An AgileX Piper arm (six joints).
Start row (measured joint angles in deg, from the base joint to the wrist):
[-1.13 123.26 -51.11 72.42 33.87 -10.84]
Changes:
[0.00 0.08 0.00 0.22 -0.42 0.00]
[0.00 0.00 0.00 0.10 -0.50 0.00]
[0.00 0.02 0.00 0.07 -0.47 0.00]
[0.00 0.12 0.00 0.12 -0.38 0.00]
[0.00 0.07 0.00 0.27 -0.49 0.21]
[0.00 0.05 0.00 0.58 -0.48 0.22]
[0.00 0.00 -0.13 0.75 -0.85 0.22]
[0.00 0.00 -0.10 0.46 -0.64 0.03]
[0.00 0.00 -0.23 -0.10 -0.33 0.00]
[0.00 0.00 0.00 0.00 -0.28 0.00]
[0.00 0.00 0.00 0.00 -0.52 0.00]
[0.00 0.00 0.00 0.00 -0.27 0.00]
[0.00 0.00 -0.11 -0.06 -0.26 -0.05]
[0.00 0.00 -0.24 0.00 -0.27 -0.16]
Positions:
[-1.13 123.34 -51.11 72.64 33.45 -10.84]
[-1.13 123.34 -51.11 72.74 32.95 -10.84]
[-1.13 123.36 -51.11 72.81 32.48 -10.84]
[-1.13 123.48 -51.11 72.93 32.10 -10.84]
[-1.13 123.55 -51.11 73.20 31.61 -10.63]
[-1.13 123.60 -51.11 73.78 31.13 -10.41]
[-1.13 123.60 -51.24 74.53 30.28 -10.19]
[-1.13 123.60 -51.34 74.99 29.64 -10.16]
[-1.13 123.60 -51.57 74.89 29.31 -10.16]
[-1.13 123.60 -51.57 74.89 29.03 -10.16]
[-1.13 123.60 -51.57 74.89 28.51 -10.16]
[-1.13 123.60 -51.57 74.89 28.24 -10.16]
[-1.13 123.60 -51.68 74.83 27.98 -10.21]
[-1.13 123.60 -51.92 74.83 27.71 -10.37]

